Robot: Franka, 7 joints.
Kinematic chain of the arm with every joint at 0, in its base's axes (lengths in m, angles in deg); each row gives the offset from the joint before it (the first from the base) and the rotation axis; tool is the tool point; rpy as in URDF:
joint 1: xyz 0 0 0.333 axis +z
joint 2: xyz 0 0 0 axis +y
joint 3: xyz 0 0 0.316 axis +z
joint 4: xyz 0.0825 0 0 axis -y
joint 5: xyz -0.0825 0 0.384 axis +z
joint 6: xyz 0 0 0 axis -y
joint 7: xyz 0.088 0 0 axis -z
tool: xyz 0 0 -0.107 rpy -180 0 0
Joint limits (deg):
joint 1: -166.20..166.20
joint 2: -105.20..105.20
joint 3: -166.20..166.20
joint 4: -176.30..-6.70
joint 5: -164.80..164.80
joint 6: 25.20..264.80
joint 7: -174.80..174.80
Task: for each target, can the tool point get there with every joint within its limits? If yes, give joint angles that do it. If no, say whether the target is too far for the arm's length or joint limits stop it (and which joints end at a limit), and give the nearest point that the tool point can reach.
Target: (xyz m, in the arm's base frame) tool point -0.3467 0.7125 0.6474
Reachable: yes | joints -81.76 -60.75 -105.00 -28.46 89.33 152.61 -18.09
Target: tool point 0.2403 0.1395 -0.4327
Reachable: no: joint limits stop it (at a limit: joint 2) | nearest point 0.2409 0.1398 -0.3607 | short by 0.072 m
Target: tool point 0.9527 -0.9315 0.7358
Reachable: no: too far | nearest point 0.5872 -0.5741 0.5813 | short by 0.534 m
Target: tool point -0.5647 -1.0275 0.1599
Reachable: no: too far | nearest point -0.4088 -0.7438 0.2077 | short by 0.327 m
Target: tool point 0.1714 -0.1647 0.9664
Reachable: yes | joints -7.22 -30.12 -7.35 -69.33 -37.90 72.56 -16.11
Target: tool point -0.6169 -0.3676 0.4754
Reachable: yes | joints 4.62 -70.73 -127.32 -37.87 -109.27 223.51 -77.68
